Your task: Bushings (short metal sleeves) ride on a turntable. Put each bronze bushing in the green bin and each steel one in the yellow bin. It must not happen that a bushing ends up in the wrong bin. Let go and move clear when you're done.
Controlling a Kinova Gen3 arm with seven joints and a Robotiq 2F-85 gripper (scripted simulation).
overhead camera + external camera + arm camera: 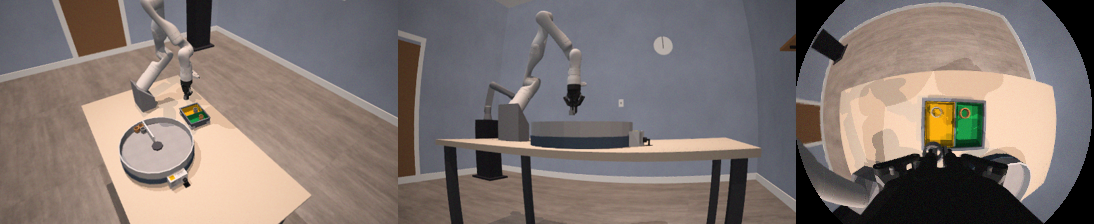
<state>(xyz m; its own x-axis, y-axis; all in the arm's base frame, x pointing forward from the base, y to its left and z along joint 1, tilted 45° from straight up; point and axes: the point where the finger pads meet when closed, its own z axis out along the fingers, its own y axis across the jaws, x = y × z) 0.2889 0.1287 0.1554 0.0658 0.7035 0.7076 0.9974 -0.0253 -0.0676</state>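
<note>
Right now the bin is 15 cm below my hand, 5 cm ahead of it and 3 cm to the left of it. Also, from my hand: grey turntable 31 cm to the right, 19 cm ahead, 12 cm below.
</note>
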